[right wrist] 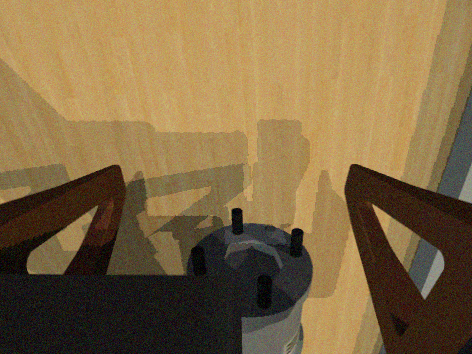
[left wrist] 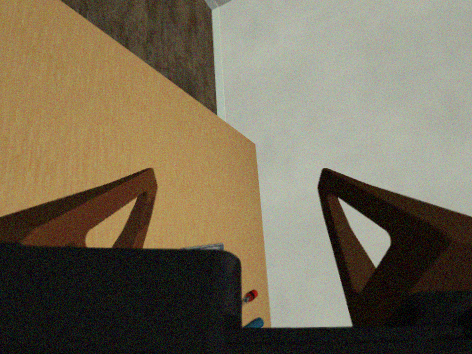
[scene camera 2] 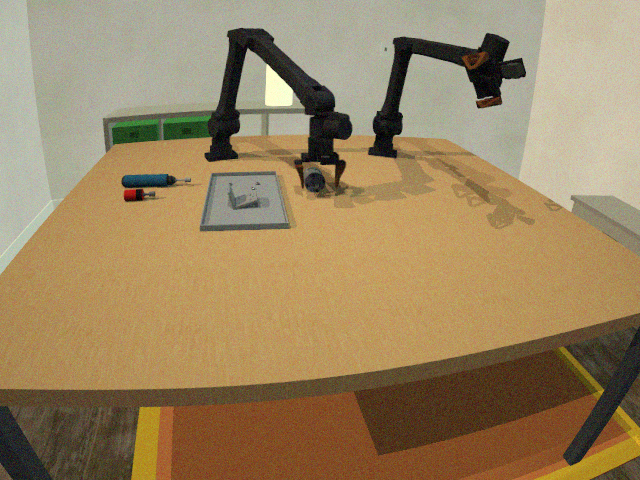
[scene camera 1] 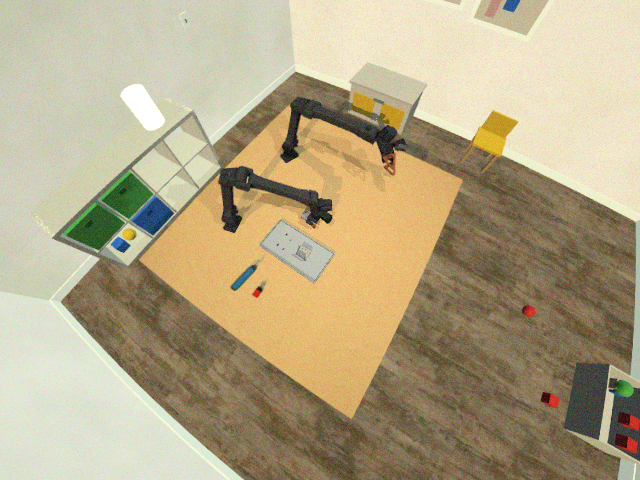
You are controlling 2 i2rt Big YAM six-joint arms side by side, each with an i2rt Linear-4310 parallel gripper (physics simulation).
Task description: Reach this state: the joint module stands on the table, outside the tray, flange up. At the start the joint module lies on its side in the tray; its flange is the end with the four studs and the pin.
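Places are measured from the left arm's base along level axes (x ahead, y left, z up), in metres.
Pixels of known places: left gripper, fingertip midpoint: (left wrist: 237, 177) (scene camera 2: 477, 88) (scene camera 1: 393, 172); right gripper, fingertip midpoint: (right wrist: 235, 177) (scene camera 2: 319, 187) (scene camera 1: 318, 222); left arm's base, link origin: (scene camera 2: 382, 154) (scene camera 1: 289, 156); right arm's base, link origin: (scene camera 2: 221, 157) (scene camera 1: 233, 223).
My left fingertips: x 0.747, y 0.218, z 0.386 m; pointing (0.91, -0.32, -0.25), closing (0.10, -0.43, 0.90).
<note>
Ahead of a thing's pixels: the offset from my left fingertips to its top centre. "pt": to the spot under its first point.
The joint module {pt 0.408 m right, 0.199 m back, 0.346 m down} (scene camera 2: 314, 179) (right wrist: 250, 270) lies on its side on the table, outside the tray {0.593 m right, 0.083 m back, 0.370 m down} (scene camera 1: 312, 272) (scene camera 2: 219, 219) (right wrist: 461, 137). Its flange, with four dark studs, faces scene camera 2. Part of the body is hidden in the right wrist view. My right gripper (scene camera 1: 309, 220) (scene camera 2: 318, 188) (right wrist: 235, 177) points down and is open, its fingers on either side of the module with a gap at each side. My left gripper (scene camera 2: 481, 81) (left wrist: 237, 177) is open and empty, high above the far right part of the table in scene camera 2.
A grey bracket (scene camera 1: 303, 251) (scene camera 2: 245, 199) and small parts lie in the tray. A blue-handled tool {pt 0.937 m right, 0.104 m back, 0.347 m down} (scene camera 1: 244, 277) (scene camera 2: 147, 180) (left wrist: 255, 323) and a shorter red one {0.901 m right, 0.000 m ahead, 0.352 m down} (scene camera 1: 257, 291) (scene camera 2: 133, 194) (left wrist: 252, 295) lie on the table beside the tray, on the side away from the module.
</note>
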